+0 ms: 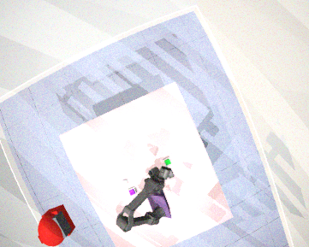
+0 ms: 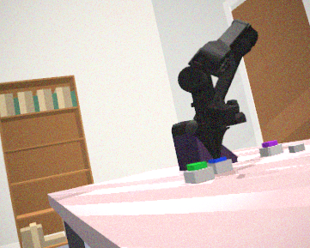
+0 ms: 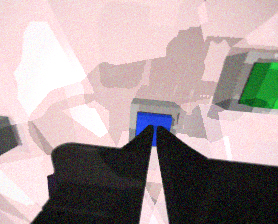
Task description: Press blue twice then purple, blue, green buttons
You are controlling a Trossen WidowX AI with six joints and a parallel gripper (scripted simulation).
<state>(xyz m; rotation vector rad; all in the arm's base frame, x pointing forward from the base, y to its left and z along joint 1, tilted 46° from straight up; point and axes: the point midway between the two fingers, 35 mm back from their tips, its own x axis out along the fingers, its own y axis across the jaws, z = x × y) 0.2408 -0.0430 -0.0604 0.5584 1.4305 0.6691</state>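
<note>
My gripper tip is now 10 mm above the blue button. The rest, counted from my gripper tip: purple button: 210 mm to the left, 60 mm behind; green button: 80 mm to the right, 50 mm ahead; small grey block: 240 mm to the left, 20 mm below, 20 mm ahead.
</note>
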